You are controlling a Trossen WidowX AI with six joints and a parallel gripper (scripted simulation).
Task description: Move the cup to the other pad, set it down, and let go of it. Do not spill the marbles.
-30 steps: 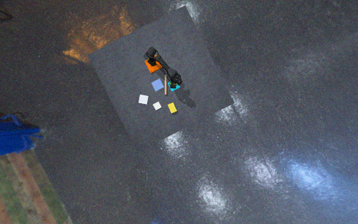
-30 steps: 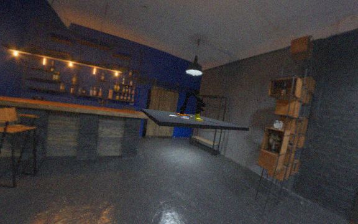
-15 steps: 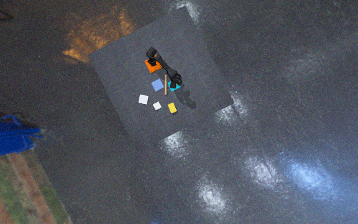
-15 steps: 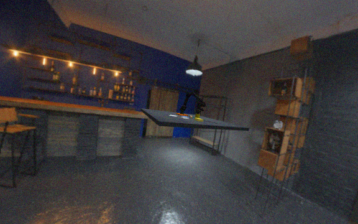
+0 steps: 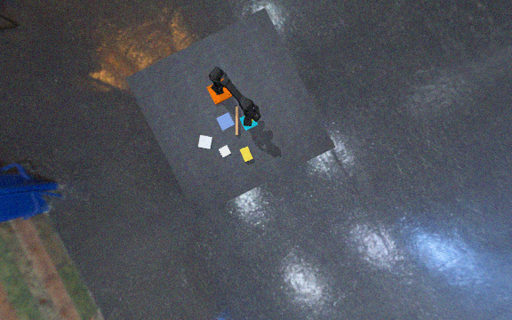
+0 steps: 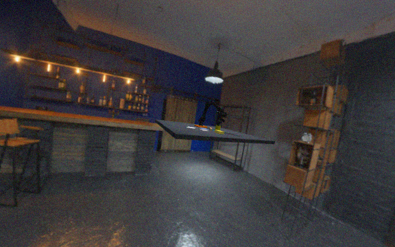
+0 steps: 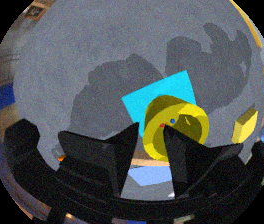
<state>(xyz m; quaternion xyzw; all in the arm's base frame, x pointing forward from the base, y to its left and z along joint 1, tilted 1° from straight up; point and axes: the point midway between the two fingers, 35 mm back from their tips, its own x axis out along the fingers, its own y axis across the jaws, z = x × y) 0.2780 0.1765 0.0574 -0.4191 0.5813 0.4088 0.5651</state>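
Right now the yellow cup is 20 mm ahead of my gripper tip, 10 mm to the right of it and 10 mm below it. The rest, counted from my gripper tip: wooden stick 100 mm to the right, 50 mm below; light blue pad 20 mm behind, 200 mm to the right, 60 mm below.
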